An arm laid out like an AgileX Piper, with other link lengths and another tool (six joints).
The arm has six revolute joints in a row. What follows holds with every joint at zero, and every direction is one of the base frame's.
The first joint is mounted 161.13 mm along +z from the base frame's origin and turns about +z.
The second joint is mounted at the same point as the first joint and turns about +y.
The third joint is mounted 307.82 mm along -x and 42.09 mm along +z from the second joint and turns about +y.
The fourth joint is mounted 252.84 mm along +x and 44.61 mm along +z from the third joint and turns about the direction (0.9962, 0, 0.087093).
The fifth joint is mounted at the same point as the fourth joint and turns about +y.
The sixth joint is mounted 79.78 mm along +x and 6.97 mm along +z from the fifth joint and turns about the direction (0.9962, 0, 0.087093).
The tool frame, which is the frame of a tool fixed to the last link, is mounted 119.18 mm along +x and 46 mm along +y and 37.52 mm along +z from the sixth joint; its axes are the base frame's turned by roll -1.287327, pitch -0.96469 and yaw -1.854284 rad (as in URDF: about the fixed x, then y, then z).
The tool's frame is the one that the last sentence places.
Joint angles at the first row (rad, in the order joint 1, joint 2, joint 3, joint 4, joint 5, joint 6):
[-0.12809, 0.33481, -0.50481, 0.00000, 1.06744, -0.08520]
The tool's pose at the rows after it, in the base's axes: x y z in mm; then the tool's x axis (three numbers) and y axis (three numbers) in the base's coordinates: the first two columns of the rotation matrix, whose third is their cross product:
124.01, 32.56, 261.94, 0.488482, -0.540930, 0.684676, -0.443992, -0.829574, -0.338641
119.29, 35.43, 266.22, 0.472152, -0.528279, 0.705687, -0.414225, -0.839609, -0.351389
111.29, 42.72, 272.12, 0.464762, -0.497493, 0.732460, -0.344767, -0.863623, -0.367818
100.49, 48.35, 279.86, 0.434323, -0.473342, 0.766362, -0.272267, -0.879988, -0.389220
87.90, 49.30, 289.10, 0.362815, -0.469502, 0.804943, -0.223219, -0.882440, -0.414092
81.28, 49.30, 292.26, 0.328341, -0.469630, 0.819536, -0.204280, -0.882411, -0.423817
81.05, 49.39, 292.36, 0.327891, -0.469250, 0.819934, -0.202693, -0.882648, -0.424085
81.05, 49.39, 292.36, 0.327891, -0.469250, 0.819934, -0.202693, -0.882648, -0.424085
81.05, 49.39, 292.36, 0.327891, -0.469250, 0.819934, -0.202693, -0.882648, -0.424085
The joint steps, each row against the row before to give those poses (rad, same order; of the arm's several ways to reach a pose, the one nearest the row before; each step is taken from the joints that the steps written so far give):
[-0.00011, -0.02612, 0.00084, 0.00008, -0.00589, -0.00011]
[0.01985, -0.03964, 0.00097, -0.00013, -0.00023, 0.00017]
[0.05933, -0.05273, 0.00002, 0.00001, -0.00002, -0.00001]
[0.05117, -0.07371, -0.00001, 0.00008, 0.00002, 0.00013]
[0.01119, -0.09760, 0.00000, -0.00005, -0.00002, 0.00006]
[0.00099, -0.04790, 0.00003, 0.00004, 0.00483, -0.00004]
[0.00125, -0.00127, -0.00001, -0.00005, 0.00004, 0.00005]
[0.00000, 0.00000, 0.00000, 0.00000, 0.00000, 0.00000]
[0.00000, 0.00000, 0.00000, 0.00000, 0.00000, 0.00000]

